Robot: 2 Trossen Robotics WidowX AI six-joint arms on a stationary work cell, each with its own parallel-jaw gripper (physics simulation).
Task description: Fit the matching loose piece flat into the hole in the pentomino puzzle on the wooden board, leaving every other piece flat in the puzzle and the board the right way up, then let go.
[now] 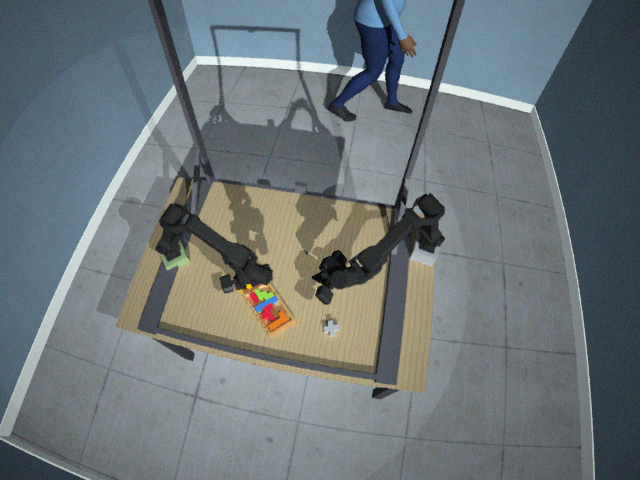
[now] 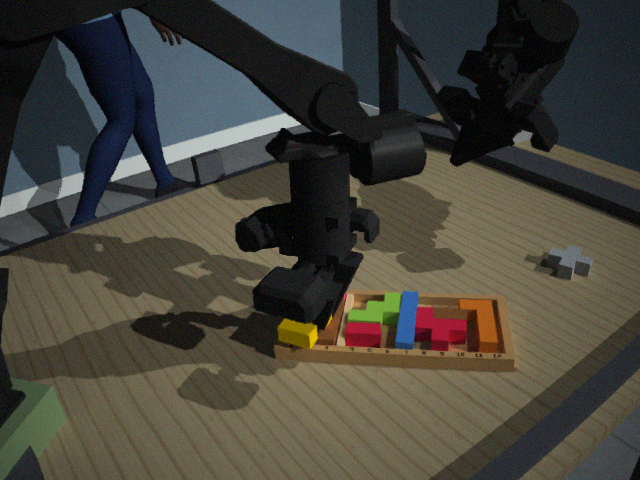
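Seen in the pictures: left gripper, fingertip midpoint: [image 1: 312, 277] [image 2: 453, 163]; right gripper, fingertip midpoint: [image 1: 249, 287] [image 2: 324, 322]; left arm's base at its link origin: [image 1: 427, 244]; right arm's base at its link origin: [image 1: 172, 252].
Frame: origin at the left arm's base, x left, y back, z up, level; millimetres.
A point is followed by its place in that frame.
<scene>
The wooden board [image 1: 283, 329] {y -417, x 495, z -65 mm} [image 2: 439, 360] {y -516, x 496, z -58 mm} lies on the table with red, green, blue and orange pieces in it. My right gripper [image 2: 324, 321] {y -597, x 392, z -45 mm} is down at the board's left end, shut on a yellow piece [image 1: 249, 286] {y -593, x 395, z -30 mm} [image 2: 297, 333] {y -639, x 415, z -27 mm}. The yellow piece sits high and juts over the board's left end; the fingers hide its middle. A brown piece [image 2: 338, 321] {y -583, x 398, z -46 mm} leans tilted beside it. A loose grey plus-shaped piece [image 1: 330, 327] {y -259, x 431, z -50 mm} [image 2: 570, 260] {y -264, x 439, z -51 mm} lies on the table right of the board. My left gripper [image 1: 315, 277] {y -370, x 316, z 64 mm} [image 2: 455, 161] {y -370, x 316, z 64 mm} is shut and empty, raised above the table.
Dark frame rails run along the table's edges, with an upright post [image 1: 175, 77] {y -996, x -6, z 539 mm} at the back left. A green block [image 1: 175, 257] [image 2: 38, 408] is by the right arm's base. A person [image 1: 379, 46] [image 2: 116, 103] walks behind the table.
</scene>
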